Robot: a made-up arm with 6 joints.
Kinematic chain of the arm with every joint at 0, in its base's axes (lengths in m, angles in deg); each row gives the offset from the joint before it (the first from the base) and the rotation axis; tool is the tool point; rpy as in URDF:
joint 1: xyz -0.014 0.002 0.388 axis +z
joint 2: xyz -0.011 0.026 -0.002 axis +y
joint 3: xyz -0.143 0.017 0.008 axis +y
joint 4: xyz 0.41 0.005 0.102 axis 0.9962 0 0.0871
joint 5: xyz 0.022 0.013 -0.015 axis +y
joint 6: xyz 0.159 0.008 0.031 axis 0.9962 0 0.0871
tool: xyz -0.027 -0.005 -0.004 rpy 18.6 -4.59 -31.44
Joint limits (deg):
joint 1: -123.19..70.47
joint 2: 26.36..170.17
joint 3: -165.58..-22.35
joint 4: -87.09..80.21
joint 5: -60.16..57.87
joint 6: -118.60..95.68
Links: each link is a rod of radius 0.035 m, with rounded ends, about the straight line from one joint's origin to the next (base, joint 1, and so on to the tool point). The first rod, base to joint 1, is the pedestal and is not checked.
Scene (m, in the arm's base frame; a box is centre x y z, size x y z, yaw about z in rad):
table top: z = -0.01
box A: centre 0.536 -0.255 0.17 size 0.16 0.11 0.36 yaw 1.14
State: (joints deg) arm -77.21 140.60 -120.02 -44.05 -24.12 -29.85
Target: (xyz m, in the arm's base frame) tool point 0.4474 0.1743 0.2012
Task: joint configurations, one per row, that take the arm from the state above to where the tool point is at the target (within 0.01 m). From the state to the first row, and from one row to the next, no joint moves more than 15 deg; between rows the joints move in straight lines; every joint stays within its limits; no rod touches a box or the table.
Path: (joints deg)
1: -64.90 136.25 -115.71 -44.30 -28.61 -30.11
2: -52.58 131.91 -111.39 -44.55 -33.09 -30.36
3: -40.27 127.56 -107.08 -44.80 -37.58 -30.62
4: -27.95 123.21 -102.76 -45.05 -42.06 -30.87
5: -15.64 118.86 -98.45 -45.30 -46.55 -31.13
6: -6.63 120.47 -83.53 -55.30 -53.35 -31.54
7: 2.37 122.09 -68.62 -65.30 -60.16 -31.95

